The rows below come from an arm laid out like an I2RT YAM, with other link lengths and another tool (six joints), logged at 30 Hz.
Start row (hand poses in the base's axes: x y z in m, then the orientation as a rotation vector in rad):
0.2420, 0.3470, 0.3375, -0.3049, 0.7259, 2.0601
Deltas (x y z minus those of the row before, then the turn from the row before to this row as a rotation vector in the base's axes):
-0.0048, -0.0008, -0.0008, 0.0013, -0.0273, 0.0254
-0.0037, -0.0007, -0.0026, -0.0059, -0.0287, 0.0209
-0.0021, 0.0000, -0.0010, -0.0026, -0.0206, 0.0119
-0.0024, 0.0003, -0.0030, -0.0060, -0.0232, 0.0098
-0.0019, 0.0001, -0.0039, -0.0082, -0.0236, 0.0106
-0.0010, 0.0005, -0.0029, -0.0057, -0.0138, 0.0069
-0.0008, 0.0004, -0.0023, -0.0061, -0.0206, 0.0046
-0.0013, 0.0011, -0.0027, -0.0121, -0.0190, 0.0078
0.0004, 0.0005, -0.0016, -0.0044, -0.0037, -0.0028
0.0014, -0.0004, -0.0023, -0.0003, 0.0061, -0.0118
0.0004, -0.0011, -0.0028, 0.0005, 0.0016, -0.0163
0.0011, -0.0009, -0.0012, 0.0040, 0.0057, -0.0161
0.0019, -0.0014, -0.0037, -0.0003, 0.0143, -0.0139
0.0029, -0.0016, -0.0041, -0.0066, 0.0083, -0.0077
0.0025, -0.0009, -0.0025, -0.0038, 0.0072, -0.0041
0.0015, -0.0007, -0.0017, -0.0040, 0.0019, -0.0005
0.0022, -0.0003, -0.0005, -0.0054, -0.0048, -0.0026
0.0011, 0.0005, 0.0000, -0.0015, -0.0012, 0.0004
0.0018, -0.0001, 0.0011, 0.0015, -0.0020, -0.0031
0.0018, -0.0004, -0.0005, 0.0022, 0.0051, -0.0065
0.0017, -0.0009, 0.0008, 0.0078, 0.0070, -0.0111
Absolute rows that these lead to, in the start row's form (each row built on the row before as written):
0.2372, 0.3462, 0.3367, -0.3425, 0.7074, 2.0764
0.2335, 0.3455, 0.3341, -0.3838, 0.6956, 2.0854
0.2314, 0.3455, 0.3331, -0.4112, 0.6855, 2.0891
0.2290, 0.3458, 0.3301, -0.4423, 0.6775, 2.0888
0.2271, 0.3459, 0.3262, -0.4754, 0.6715, 2.0883
0.2261, 0.3464, 0.3233, -0.4955, 0.6688, 2.0883
0.2253, 0.3468, 0.3210, -0.5218, 0.6628, 2.0833
0.2240, 0.3479, 0.3183, -0.5512, 0.6637, 2.0803
0.2244, 0.3484, 0.3167, -0.5562, 0.6667, 2.0752
0.2258, 0.3480, 0.3144, -0.5451, 0.6723, 2.0666
0.2262, 0.3469, 0.3116, -0.5361, 0.6751, 2.0522
0.2273, 0.3460, 0.3104, -0.5211, 0.6765, 2.0404
0.2292, 0.3446, 0.3067, -0.5011, 0.6872, 2.0328
0.2321, 0.3430, 0.3026, -0.4934, 0.7000, 2.0271
0.2346, 0.3421, 0.3001, -0.4867, 0.7088, 2.0250
0.2361, 0.3414, 0.2984, -0.4869, 0.7142, 2.0242
0.2383, 0.3411, 0.2979, -0.4936, 0.7172, 2.0185
0.2394, 0.3416, 0.2979, -0.4958, 0.7180, 2.0180
0.2412, 0.3415, 0.2990, -0.4955, 0.7156, 2.0148
0.2430, 0.3411, 0.2985, -0.4863, 0.7172, 2.0113
0.2447, 0.3402, 0.2993, -0.4700, 0.7146, 2.0056

